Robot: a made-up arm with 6 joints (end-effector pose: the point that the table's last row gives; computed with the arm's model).
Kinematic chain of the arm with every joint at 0, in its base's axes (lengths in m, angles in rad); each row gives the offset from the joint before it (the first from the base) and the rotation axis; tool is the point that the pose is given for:
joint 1: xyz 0 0 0.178 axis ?
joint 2: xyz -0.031 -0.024 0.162 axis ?
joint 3: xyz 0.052 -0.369 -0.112 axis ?
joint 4: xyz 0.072 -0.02 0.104 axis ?
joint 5: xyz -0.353 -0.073 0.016 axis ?
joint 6: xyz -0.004 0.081 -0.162 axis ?
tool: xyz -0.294 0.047 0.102
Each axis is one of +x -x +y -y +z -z.
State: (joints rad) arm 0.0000 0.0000 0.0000 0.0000 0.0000 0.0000
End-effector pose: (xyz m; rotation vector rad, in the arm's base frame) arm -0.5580 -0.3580 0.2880 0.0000 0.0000 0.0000
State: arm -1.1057 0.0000 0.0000 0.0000 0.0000 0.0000
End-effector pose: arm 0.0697 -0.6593 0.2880 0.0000 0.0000 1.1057
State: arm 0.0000 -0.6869 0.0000 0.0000 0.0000 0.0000
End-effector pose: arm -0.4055 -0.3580 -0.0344 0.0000 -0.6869 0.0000
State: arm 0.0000 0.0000 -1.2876 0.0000 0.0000 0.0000
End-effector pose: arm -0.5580 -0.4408 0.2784 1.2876 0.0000 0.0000
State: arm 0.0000 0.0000 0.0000 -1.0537 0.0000 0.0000
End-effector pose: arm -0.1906 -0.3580 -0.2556 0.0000 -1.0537 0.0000
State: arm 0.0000 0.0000 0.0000 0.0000 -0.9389 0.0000
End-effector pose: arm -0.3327 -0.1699 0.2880 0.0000 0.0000 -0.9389
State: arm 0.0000 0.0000 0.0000 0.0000 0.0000 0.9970
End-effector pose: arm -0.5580 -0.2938 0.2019 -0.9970 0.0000 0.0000
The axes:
joint 1: -z
joint 2: +y
joint 3: -x
joint 4: +y
joint 5: +z
joint 6: -x

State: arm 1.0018 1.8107 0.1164 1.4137 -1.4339 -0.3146
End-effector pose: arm -0.0008 -0.2464 0.2375 -0.8180 2.9341 -0.3327
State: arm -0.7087 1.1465 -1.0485 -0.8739 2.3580 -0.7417
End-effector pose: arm 0.0251 -0.6542 0.1245 1.0840 0.5161 2.1623
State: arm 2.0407 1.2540 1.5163 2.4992 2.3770 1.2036
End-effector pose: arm -0.1956 -0.3231 0.2109 2.0847 0.7004 -0.8564
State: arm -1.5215 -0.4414 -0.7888 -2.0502 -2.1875 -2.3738
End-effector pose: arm 0.3015 0.2942 0.5151 -1.0520 0.3294 1.3653
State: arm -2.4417 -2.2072 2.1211 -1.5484 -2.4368 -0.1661
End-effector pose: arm 0.2354 0.2721 0.5588 -2.5276 0.5545 0.7367
